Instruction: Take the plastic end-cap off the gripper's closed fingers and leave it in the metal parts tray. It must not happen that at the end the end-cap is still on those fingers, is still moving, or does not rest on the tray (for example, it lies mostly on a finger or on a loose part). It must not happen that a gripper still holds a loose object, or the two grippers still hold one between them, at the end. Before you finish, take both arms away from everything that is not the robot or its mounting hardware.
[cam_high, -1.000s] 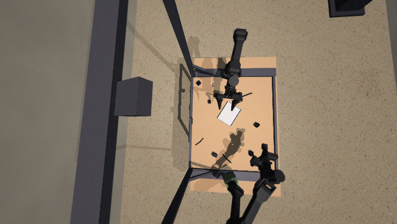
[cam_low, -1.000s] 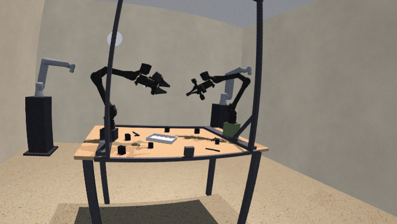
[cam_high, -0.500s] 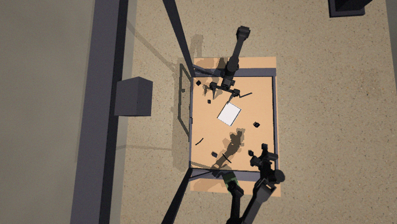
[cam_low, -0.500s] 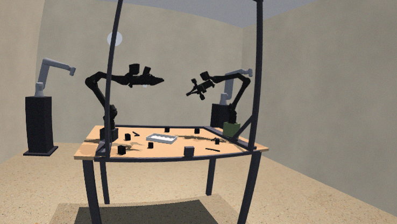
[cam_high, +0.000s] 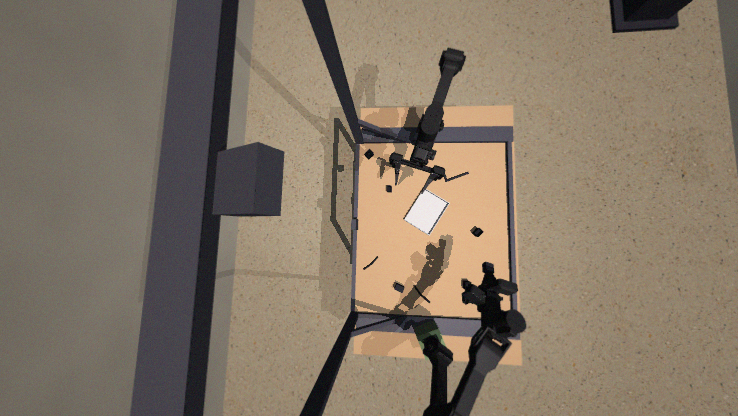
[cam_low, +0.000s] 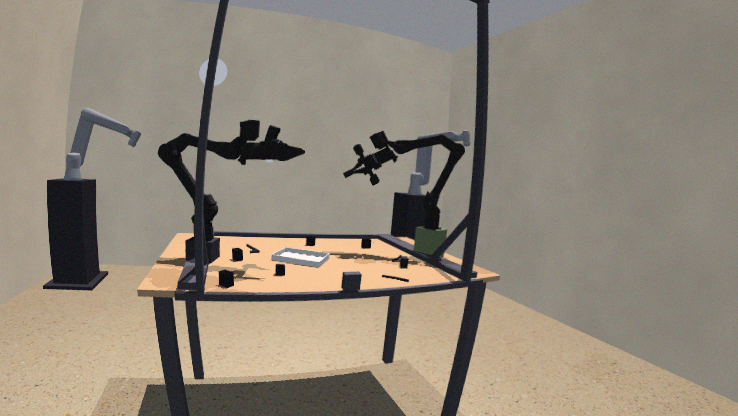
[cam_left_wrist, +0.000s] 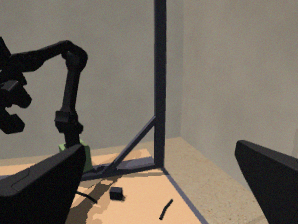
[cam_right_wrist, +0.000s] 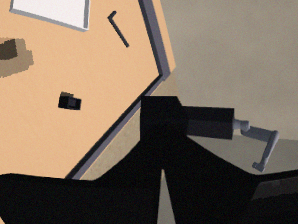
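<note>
Right now my left hand is 260 mm short of the plastic end-cap, 300 mm to the left of it and 60 mm above it. Also, from my left hand: metal parts tray 100 mm ahead, 70 mm to the right, 380 mm below.
</note>
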